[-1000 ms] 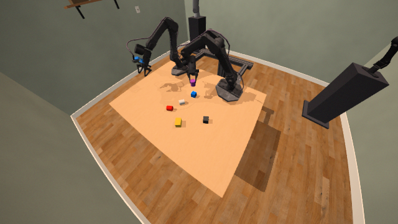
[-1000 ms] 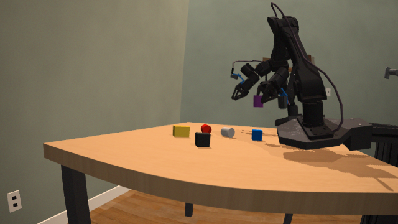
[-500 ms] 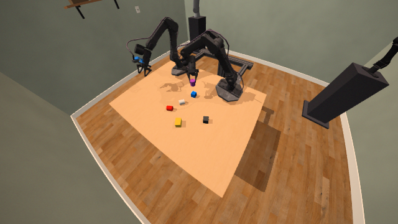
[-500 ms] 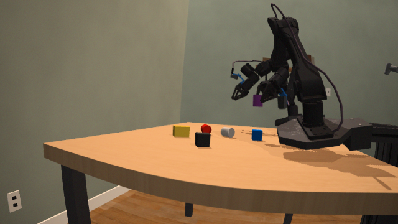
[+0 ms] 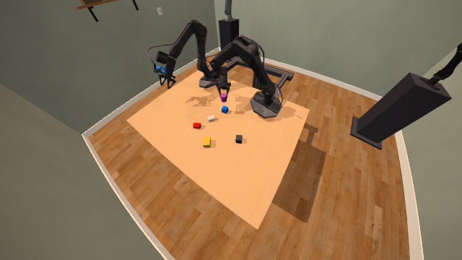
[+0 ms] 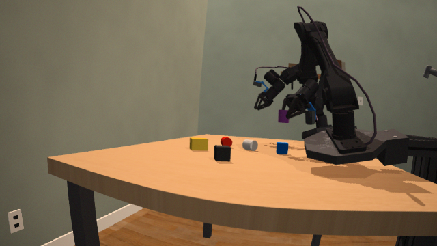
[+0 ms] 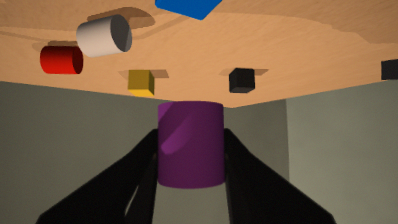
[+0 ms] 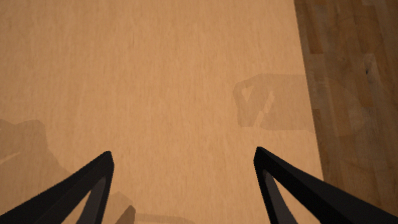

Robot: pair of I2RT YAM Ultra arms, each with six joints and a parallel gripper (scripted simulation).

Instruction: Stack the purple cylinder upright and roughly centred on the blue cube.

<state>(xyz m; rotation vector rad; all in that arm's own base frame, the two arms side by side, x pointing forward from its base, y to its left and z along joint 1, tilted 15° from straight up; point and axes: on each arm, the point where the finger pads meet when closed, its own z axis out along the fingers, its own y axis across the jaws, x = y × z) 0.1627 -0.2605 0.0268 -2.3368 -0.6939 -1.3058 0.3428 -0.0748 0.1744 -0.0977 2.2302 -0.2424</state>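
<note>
Now: the blue cube 120 mm below my left hand. Round my left hand: purple cylinder: right at my left hand; white cylinder: 130 mm ahead, 120 mm below, 20 mm to the right; red cylinder: 230 mm ahead, 120 mm below, 60 mm to the right.
</note>
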